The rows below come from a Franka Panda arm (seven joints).
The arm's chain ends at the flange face. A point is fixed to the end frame.
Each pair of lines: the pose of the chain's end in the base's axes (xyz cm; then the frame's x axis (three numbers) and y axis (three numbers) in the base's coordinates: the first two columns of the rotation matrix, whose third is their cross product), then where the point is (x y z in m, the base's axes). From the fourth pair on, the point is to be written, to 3 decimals.
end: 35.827 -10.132 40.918 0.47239 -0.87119 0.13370 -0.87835 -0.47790 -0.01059
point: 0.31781 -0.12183 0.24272
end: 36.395 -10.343 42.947 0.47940 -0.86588 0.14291 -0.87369 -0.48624 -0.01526
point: 0.32512 -0.12530 0.26280
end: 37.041 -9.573 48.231 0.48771 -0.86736 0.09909 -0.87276 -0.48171 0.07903
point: 0.31442 -0.11858 0.32073
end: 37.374 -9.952 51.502 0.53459 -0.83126 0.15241 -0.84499 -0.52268 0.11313
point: 0.319 -0.136 0.355
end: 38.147 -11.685 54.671 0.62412 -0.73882 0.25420 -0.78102 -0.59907 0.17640
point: 0.334 -0.178 0.393
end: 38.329 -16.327 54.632 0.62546 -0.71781 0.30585 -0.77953 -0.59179 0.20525
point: 0.337 -0.235 0.396
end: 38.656 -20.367 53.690 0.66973 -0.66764 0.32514 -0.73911 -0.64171 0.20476
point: 0.348 -0.280 0.387
